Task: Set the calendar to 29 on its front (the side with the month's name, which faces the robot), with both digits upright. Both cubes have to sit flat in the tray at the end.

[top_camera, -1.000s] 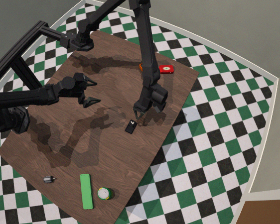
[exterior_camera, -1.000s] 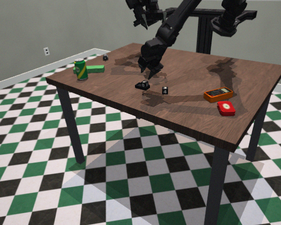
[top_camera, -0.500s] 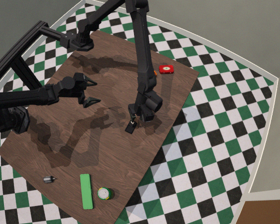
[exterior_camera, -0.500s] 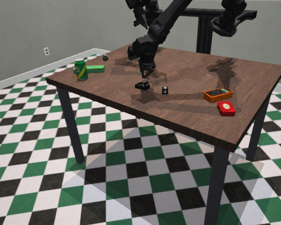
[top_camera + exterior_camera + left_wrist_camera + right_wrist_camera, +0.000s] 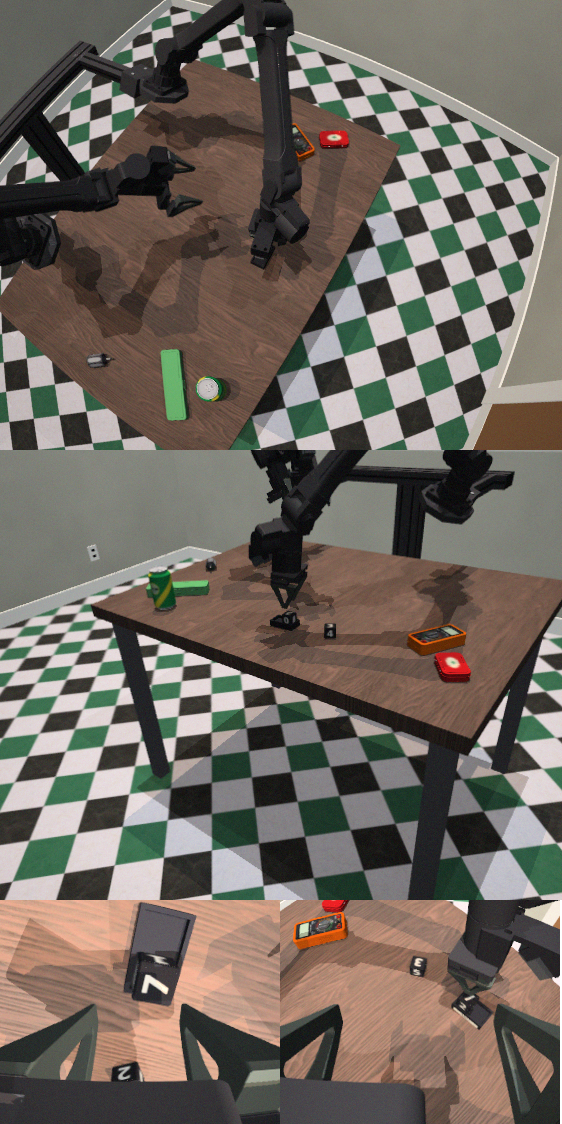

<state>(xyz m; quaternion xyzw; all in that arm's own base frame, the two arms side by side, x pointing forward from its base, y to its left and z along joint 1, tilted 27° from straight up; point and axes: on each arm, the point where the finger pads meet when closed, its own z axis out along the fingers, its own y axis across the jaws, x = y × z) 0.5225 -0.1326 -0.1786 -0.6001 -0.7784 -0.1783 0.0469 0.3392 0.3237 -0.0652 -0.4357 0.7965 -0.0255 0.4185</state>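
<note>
The black calendar tray lies 70 mm below my left hand, 20 mm to the right of it and 10 mm behind it. The rest, counted from my left hand: green case: 480 mm to the right, 70 mm below, 20 mm behind; black cube: 120 mm to the left, 70 mm below, 20 mm behind; red box: 430 mm to the left, 60 mm below, 10 mm behind.
</note>
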